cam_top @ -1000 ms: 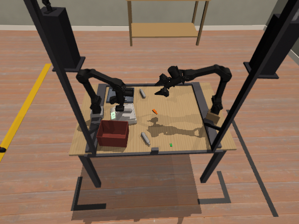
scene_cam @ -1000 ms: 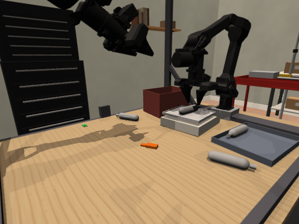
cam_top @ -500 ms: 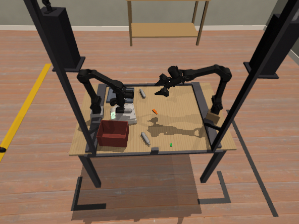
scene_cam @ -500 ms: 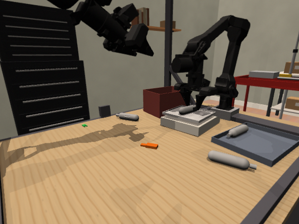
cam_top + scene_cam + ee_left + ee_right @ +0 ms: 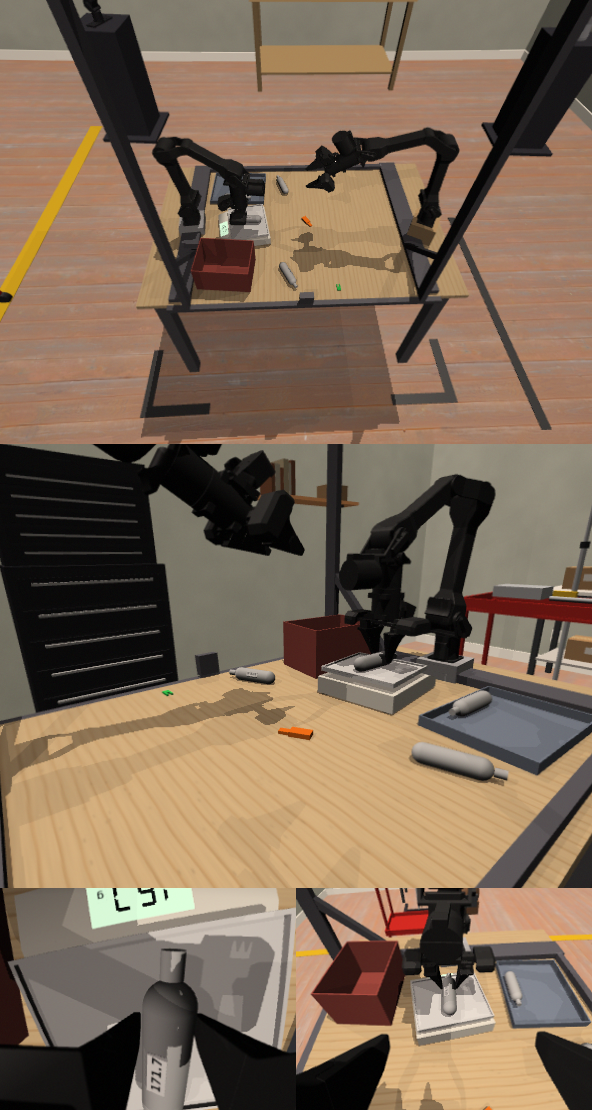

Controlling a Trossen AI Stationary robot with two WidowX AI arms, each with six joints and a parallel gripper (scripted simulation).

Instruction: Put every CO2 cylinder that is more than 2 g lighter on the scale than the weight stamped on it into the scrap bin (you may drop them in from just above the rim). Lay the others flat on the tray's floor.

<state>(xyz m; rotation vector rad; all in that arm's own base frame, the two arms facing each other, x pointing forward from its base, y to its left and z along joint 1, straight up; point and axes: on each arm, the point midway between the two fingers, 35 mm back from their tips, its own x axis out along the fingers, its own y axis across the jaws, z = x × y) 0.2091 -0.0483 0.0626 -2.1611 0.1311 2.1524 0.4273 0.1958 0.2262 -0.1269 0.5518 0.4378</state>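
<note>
Now: left hand 220 mm past the red scrap bin, 30 mm to the right of it and 70 mm above it. The rest, counted from my left hand: grey tray: 250 mm ahead, 50 mm to the left, 100 mm below; small orange piece: 60 mm ahead, 270 mm to the right, 100 mm below; small green piece: 260 mm behind, 390 mm to the right, 100 mm below.
</note>
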